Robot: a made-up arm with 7 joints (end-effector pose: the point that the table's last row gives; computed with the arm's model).
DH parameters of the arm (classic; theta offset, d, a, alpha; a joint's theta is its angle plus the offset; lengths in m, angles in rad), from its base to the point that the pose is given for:
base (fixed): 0 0.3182 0.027 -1.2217
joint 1: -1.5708 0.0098 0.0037 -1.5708
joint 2: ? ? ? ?
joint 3: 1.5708 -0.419 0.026 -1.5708
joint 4: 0 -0.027 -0.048 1.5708
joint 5: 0 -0.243 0.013 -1.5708
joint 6: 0 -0.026 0.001 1.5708
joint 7: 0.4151 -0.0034 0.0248 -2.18
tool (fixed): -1.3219 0.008 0 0
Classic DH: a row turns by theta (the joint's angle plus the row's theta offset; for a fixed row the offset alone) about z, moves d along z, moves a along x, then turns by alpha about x.
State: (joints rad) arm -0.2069 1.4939 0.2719 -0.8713 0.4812 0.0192 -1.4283
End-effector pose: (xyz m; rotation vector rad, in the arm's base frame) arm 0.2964 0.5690 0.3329 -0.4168 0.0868 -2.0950
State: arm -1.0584 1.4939 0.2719 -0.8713 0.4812 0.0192 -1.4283
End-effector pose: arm 0.3405 0.4786 0.5813 0.4779 -0.3403 -2.3970
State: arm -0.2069 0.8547 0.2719 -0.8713 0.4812 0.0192 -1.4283
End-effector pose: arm 0.3518 0.4286 0.0011 -0.8466 -0.5420 -2.2055
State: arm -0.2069 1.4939 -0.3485 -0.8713 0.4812 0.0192 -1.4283
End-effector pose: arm 0.2860 0.5605 0.1964 -1.0218 0.5124 -1.9313
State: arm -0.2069 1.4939 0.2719 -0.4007 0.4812 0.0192 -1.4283
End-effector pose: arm 0.2184 0.6428 0.2859 -0.5574 -0.1799 -1.6853
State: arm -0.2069 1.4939 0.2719 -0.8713 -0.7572 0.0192 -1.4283
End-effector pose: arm 0.2817 0.6096 0.2869 -0.5590 1.2419 -1.2527
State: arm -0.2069 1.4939 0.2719 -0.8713 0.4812 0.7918 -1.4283
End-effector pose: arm 0.3019 0.5833 0.3282 -0.9897 -0.2986 -1.5290
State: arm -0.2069 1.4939 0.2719 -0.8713 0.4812 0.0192 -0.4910
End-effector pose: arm 0.2841 0.5749 0.3517 -0.1814 -0.9821 -2.3909
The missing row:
joint 2: 1.2217 0.002 0.006 1.5708
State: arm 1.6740 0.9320 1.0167 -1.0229 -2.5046 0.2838 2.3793
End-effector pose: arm -0.3779 0.4717 0.4155 -0.6494 -0.3034 -1.4327
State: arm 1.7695 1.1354 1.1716 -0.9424 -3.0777 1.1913 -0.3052
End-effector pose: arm -0.2986 0.5565 0.4901 -0.1296 2.9219 0.1800
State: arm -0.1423 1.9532 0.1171 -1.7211 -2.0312 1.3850 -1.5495
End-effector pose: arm 0.3193 0.4254 0.5543 1.1481 0.8360 0.1946
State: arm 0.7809 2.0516 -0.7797 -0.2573 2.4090 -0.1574 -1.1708
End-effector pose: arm 0.1158 0.6293 0.5682 -0.2784 -0.2070 -1.5287
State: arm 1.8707 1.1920 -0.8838 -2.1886 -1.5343 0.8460 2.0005
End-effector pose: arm -0.3780 0.1210 0.3330 -1.2483 -1.7182 -0.5173
